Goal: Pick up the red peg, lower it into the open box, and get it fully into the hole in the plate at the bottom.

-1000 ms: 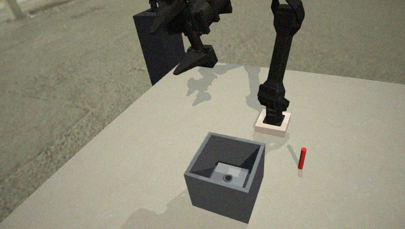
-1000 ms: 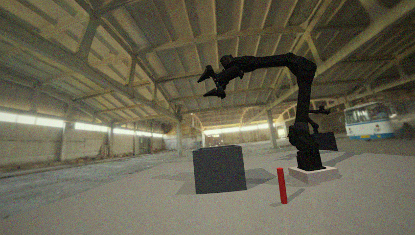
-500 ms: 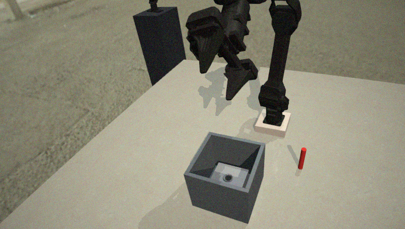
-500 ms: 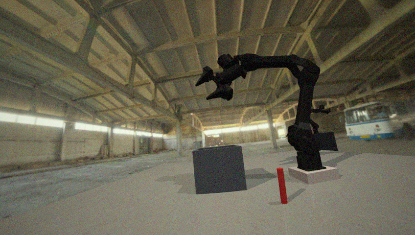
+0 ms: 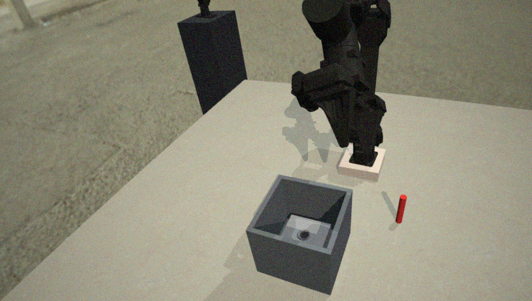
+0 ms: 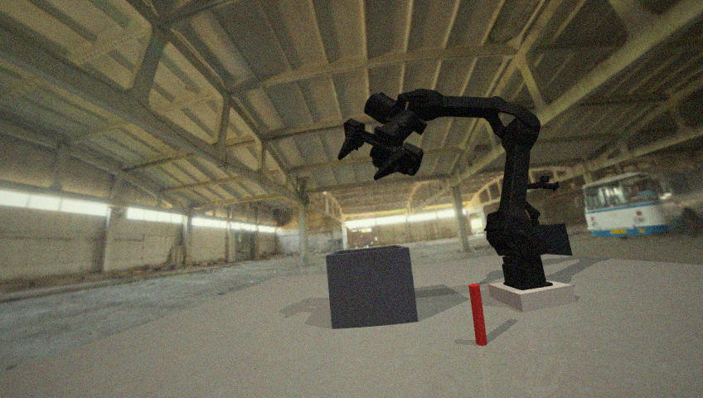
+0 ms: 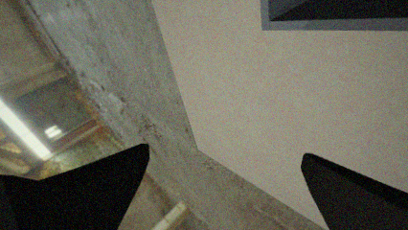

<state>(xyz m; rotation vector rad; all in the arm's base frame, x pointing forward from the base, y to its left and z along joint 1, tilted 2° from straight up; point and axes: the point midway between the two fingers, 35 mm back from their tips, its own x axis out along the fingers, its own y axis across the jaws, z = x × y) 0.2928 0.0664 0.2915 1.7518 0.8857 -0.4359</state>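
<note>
Right now my gripper tip is 260 mm above the red peg, 160 mm past it and 60 mm to the right of it. Round my gripper tip: pale plate: 250 mm below, 100 mm to the right.
</note>
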